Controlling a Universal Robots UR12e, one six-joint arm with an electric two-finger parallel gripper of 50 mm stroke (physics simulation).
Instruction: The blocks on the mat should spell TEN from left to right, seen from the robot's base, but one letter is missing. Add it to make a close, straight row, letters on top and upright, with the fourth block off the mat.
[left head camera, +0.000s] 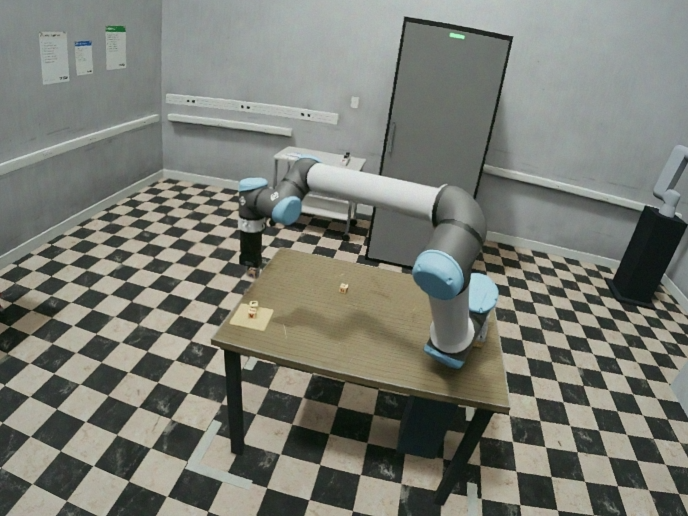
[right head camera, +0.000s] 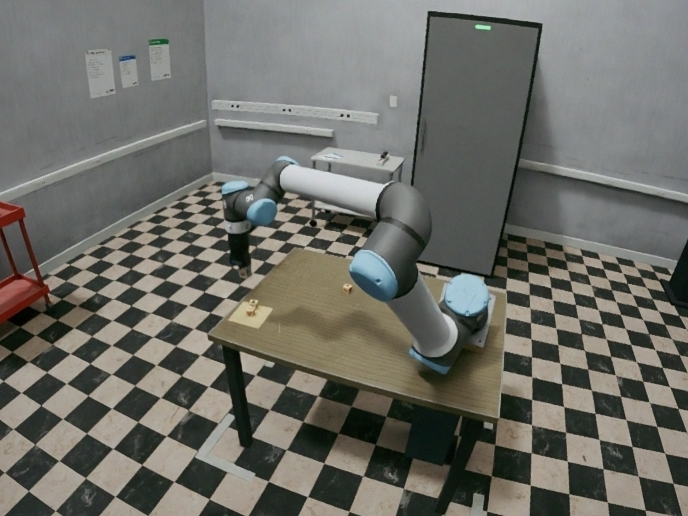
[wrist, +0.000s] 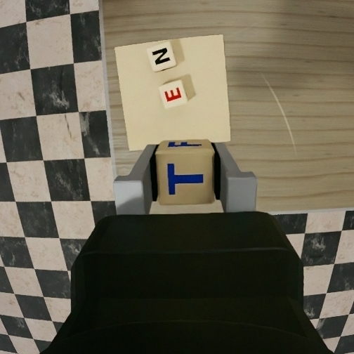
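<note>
My gripper (left head camera: 252, 271) (right head camera: 243, 272) (wrist: 185, 160) is shut on a block with a blue T (wrist: 185, 192) on its upper face. It holds the block high in the air, beyond the lower edge of the pale yellow mat (left head camera: 264, 322) (right head camera: 261, 321) (wrist: 210, 110) in the wrist view. On the mat, the red E block (left head camera: 252, 313) (right head camera: 251, 312) (wrist: 173, 94) and the black N block (left head camera: 253, 304) (right head camera: 252, 303) (wrist: 161, 56) lie letter up, with a small gap between them and slightly turned. The fourth block (left head camera: 344, 288) (right head camera: 347, 288) stands off the mat; its top letter is too small to read.
The mat lies near a corner of the wooden table (left head camera: 311, 344) (right head camera: 311, 344), away from the arm's base. A grey cart (left head camera: 288, 151) (right head camera: 355, 158) stands behind the table. A red cart (right head camera: 22, 288) stands at the left in the right head view.
</note>
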